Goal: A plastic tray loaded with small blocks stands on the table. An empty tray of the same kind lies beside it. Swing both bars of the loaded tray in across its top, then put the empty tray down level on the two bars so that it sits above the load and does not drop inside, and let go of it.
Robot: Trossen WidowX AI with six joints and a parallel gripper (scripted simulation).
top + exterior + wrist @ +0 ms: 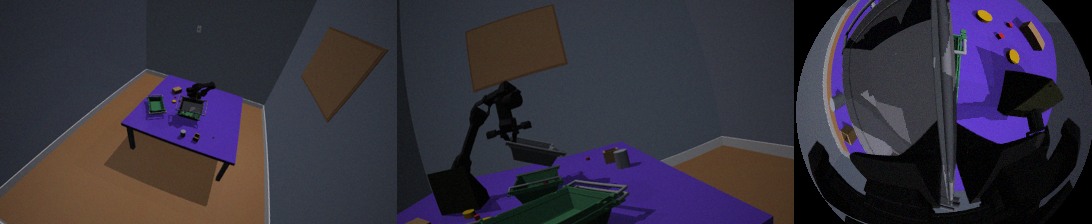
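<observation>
The grey tray is 8 cm ahead of my gripper tip. Round my gripper tip: tan block 38 cm behind, 28 cm to the right, 15 cm below; then red block 33 cm to the left, 33 cm ahead, 17 cm below.
</observation>
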